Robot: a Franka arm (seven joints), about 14 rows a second.
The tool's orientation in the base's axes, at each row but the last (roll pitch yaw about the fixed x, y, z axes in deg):
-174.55, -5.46, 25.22
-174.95, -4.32, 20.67
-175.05, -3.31, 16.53
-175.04, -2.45, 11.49
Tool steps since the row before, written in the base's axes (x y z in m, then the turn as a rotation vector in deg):
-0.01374, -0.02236, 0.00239, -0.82, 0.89, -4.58
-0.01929, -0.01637, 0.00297, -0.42, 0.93, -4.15
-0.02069, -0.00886, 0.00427, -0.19, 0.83, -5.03
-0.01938, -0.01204, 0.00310, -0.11, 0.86, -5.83
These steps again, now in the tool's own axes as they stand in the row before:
-0.02163, 0.01388, -0.00581, -0.80, -0.72, 4.61
-0.02354, 0.00806, -0.00549, -0.38, -0.65, 4.21
-0.02207, 0.00212, -0.00576, -0.24, -0.41, 5.08
-0.02124, 0.00756, -0.00468, -0.19, -0.36, 5.88

